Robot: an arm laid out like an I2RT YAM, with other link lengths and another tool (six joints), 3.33 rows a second.
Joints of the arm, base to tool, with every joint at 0 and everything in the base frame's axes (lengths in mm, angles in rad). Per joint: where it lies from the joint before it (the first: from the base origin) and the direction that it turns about. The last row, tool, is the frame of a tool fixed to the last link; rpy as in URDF.
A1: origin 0 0 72.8 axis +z
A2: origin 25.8 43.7 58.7 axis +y
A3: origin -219.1 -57.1 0 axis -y
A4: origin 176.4 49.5 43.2 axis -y
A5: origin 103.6 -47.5 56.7 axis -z
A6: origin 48.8 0 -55.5 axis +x
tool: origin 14 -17 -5 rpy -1.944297 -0.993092 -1.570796
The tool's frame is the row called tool.
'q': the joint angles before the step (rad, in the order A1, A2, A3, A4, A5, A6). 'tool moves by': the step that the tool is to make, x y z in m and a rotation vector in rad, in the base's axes. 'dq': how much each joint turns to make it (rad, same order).
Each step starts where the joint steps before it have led.
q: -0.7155, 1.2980, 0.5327, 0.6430, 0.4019, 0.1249
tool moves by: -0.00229, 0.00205, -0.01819, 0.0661, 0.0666, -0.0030
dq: 0.0004, 0.0122, -0.0144, -0.0698, 0.0023, 0.0073
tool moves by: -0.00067, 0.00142, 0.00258, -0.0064, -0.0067, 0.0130
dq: 0.0000, -0.0168, -0.0039, -0.0024, -0.0126, -0.0034
